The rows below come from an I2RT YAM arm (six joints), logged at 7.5 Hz.
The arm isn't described. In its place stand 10 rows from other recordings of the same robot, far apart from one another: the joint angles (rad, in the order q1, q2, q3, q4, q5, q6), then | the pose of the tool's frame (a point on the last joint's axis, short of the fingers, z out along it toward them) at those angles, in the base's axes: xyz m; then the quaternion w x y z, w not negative.
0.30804 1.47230 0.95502 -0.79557 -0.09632 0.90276 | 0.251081, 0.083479, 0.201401, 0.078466, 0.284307, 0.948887, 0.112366
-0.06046 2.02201 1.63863 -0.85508 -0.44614 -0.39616 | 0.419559, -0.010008, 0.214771, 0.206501, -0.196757, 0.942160, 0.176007
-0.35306 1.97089 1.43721 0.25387 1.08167 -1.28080 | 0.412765, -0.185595, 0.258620, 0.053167, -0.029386, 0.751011, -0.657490
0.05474 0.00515 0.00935 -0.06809 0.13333 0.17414 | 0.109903, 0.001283, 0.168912, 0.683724, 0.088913, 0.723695, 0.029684
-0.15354 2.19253 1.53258 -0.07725 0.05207 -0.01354 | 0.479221, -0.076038, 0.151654, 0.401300, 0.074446, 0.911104, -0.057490
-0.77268 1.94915 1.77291 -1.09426 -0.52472 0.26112 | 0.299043, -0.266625, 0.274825, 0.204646, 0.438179, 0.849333, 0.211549
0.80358 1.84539 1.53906 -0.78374 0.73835 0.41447 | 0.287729, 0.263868, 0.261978, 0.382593, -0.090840, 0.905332, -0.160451
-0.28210 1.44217 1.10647 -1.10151 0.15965 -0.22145 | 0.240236, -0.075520, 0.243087, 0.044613, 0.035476, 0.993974, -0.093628
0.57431 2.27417 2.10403 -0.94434 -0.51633 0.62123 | 0.400685, 0.280204, 0.238275, 0.040803, -0.035638, 0.942899, 0.328643
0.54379 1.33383 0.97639 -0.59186 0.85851 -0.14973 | 0.240857, 0.114135, 0.261534, 0.350222, -0.174534, 0.857447, -0.334167
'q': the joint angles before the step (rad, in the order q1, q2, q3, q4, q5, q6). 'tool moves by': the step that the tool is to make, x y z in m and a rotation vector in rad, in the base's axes. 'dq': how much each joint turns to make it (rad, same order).
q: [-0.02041 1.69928 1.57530 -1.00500 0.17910 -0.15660]
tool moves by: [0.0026 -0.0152 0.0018 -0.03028 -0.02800 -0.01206]
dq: [-0.04146 -0.00018 -0.00039 0.03682 0.01302 -0.03995]
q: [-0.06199 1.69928 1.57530 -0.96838 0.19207 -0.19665]
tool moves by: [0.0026 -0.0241 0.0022 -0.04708 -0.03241 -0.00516]
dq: [-0.06560 0.00148 -0.00057 0.05356 0.00917 -0.07551]
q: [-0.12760 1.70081 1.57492 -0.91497 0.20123 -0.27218]
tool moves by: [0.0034 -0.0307 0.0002 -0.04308 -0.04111 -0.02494]
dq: [-0.08151 0.01186 0.00018 0.07309 0.00007 -0.06818]
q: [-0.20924 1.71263 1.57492 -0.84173 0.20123 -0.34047]
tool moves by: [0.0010 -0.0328 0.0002 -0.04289 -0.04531 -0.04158]
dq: [-0.08439 0.01396 0.00041 0.07879 -0.00043 -0.05347]
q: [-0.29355 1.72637 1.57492 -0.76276 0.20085 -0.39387]
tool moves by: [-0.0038 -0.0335 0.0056 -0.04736 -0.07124 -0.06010]
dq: [-0.08598 0.00223 -0.00017 0.09207 -0.00049 -0.03407]
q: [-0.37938 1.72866 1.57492 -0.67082 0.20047 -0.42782]
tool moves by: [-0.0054 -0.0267 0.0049 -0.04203 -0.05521 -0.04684]
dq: [-0.06863 0.00223 -0.00009 0.07518 -0.00380 -0.02745]
